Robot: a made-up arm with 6 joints.
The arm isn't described. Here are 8 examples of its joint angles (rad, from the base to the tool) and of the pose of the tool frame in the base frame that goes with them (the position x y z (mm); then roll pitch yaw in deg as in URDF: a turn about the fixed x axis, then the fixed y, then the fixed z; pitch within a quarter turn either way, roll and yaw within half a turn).
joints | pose
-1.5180 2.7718 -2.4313 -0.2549 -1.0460 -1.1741 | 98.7 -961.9 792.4 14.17 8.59 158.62
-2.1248 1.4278 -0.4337 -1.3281 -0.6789 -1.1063 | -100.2 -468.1 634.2 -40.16 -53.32 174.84
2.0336 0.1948 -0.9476 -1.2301 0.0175 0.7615 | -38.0 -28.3 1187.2 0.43 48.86 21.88
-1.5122 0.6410 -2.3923 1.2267 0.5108 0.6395 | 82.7 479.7 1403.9 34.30 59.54 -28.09
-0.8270 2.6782 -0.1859 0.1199 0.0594 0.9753 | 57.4 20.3 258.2 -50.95 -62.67 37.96
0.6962 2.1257 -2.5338 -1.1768 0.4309 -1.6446 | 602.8 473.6 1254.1 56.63 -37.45 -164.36
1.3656 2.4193 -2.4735 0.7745 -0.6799 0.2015 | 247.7 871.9 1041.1 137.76 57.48 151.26
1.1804 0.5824 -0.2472 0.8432 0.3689 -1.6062 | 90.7 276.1 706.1 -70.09 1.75 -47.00
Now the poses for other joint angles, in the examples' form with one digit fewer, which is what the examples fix.
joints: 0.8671 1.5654 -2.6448 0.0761 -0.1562 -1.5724
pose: 146 142 1580 40.8 29.5 -72.6
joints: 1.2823 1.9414 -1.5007 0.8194 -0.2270 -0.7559
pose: 263 765 808 -90.1 36.7 -88.7
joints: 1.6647 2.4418 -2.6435 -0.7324 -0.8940 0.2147
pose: -209 819 1127 6.3 27.5 31.6
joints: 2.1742 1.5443 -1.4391 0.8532 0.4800 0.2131
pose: -424 478 990 -162.8 25.5 -66.5
